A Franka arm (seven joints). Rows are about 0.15 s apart.
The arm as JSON. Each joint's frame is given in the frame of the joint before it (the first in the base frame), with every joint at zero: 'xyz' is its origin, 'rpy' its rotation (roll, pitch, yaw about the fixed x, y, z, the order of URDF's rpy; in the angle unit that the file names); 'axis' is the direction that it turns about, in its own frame. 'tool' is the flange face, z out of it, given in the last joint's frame.
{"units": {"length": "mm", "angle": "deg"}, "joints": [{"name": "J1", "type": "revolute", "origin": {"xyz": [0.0, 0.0, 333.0], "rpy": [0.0, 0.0, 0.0]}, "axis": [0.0, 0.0, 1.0]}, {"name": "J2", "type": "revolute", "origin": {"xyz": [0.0, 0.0, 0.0], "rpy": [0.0, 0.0, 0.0]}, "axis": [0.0, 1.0, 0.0]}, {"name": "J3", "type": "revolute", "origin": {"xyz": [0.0, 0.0, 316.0], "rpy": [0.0, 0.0, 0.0]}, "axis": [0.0, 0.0, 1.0]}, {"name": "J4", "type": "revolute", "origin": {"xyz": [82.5, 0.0, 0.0], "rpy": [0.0, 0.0, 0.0]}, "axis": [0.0, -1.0, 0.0]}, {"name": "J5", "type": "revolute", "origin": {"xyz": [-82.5, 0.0, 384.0], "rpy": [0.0, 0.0, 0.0]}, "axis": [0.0, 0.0, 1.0]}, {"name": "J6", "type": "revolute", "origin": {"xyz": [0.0, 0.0, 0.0], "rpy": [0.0, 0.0, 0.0]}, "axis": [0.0, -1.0, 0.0]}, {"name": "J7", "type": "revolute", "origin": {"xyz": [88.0, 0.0, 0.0], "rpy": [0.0, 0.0, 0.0]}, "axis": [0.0, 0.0, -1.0]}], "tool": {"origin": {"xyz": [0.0, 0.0, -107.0], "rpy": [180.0, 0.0, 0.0]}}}
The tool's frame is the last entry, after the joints.
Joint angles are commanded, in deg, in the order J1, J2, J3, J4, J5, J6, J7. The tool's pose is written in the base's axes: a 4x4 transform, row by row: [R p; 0 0 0 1], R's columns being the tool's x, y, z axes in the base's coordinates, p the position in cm. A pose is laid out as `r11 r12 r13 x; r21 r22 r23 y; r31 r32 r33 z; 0 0 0 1`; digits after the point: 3 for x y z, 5 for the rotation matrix.
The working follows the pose.
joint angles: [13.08 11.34 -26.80 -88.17 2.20 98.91 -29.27]
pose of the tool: 0.96269 0.27062 -0.00151 60.662; 0.27018 -0.96141 -0.05185 -11.970; -0.01549 0.04950 -0.99865 54.841; 0 0 0 1
Where each joint sits with the arm in this pose, in the base's axes (m; each line is computed from the numbers above, not from the rounded line before):
J1: 0.0000 0.0000 0.3330
J2: 0.0000 0.0000 0.3330
J3: 0.0605 0.0141 0.6428
J4: 0.1393 -0.0058 0.6284
J5: 0.5212 -0.0935 0.6543
J6: 0.5212 -0.0935 0.6543
J7: 0.6068 -0.1141 0.6553
the tool: 0.6066 -0.1197 0.5484

